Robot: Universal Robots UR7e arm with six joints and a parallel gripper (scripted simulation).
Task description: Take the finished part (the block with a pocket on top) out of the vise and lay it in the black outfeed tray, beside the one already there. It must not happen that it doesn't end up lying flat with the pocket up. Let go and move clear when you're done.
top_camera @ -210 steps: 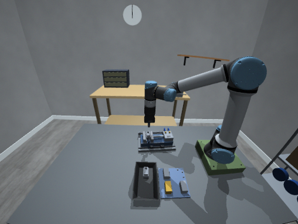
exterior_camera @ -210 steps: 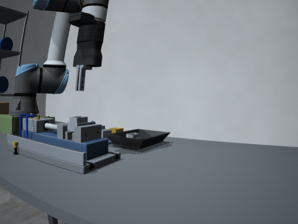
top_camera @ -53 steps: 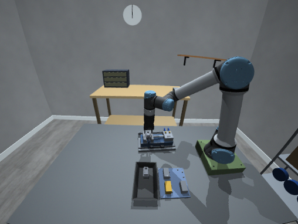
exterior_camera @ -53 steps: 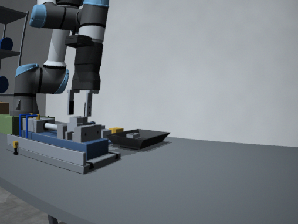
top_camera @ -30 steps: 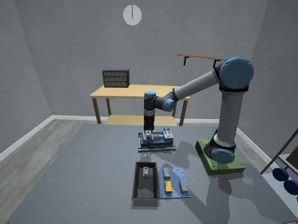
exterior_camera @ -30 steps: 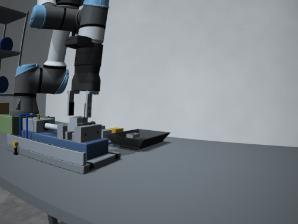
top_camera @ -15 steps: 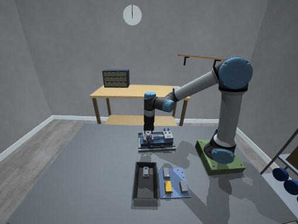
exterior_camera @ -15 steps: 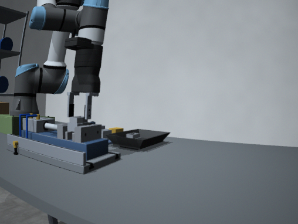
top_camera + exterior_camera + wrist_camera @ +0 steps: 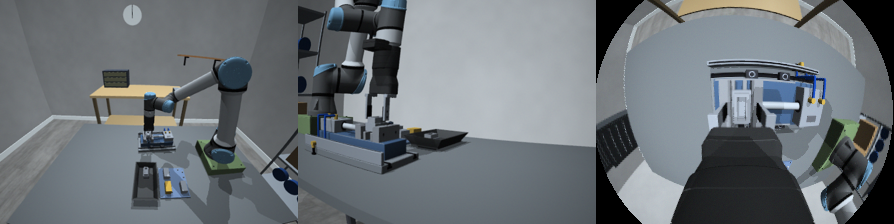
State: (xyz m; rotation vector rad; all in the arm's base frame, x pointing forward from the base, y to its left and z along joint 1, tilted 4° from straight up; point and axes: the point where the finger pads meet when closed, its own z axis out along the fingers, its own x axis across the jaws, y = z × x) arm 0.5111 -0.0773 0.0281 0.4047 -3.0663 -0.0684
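The blue vise lies 90 mm below my hand, 70 mm behind it and 20 mm to the right of it. Round my hand: blue plate: 300 mm to the left, 210 mm behind, 120 mm below; yellow block: 360 mm to the left, 180 mm behind, 100 mm below.
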